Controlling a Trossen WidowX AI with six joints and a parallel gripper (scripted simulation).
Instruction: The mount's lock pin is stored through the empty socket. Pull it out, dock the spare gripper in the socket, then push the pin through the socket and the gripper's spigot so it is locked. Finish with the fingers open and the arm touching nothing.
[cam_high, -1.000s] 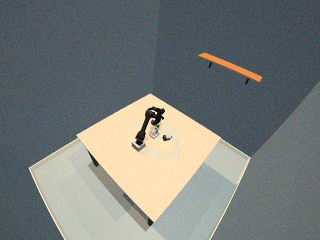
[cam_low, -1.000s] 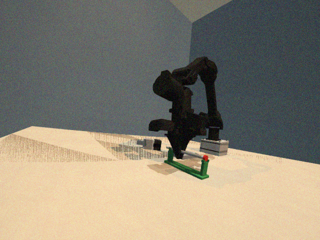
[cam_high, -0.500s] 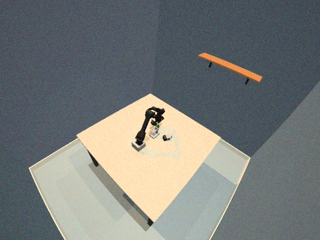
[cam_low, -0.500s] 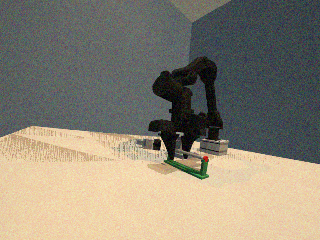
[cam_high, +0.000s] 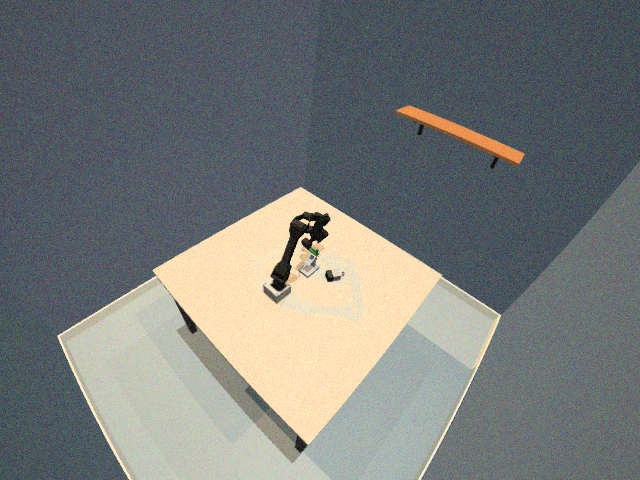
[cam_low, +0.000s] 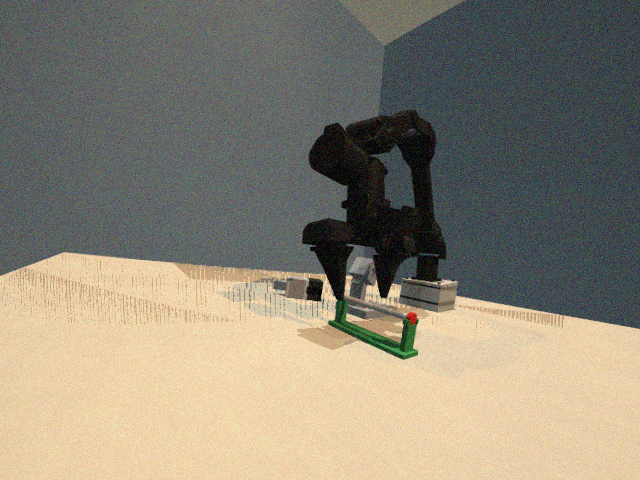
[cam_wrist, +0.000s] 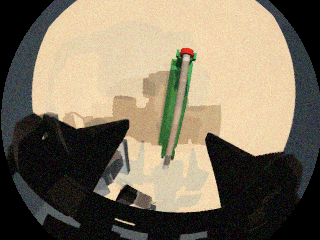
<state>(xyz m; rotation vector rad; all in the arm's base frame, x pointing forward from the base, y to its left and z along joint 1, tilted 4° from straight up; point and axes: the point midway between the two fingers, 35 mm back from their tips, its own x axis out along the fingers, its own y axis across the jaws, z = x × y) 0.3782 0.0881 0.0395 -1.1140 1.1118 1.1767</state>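
The green cradle is 3 cm below my gripper tip, 2 cm to the left of it and 1 cm ahead of it. From my gripper tip the other things lie so: spare gripper (24 cm to the right, 5 cm behind, 3 cm below); then grey mount (11 cm behind, 9 cm to the right).
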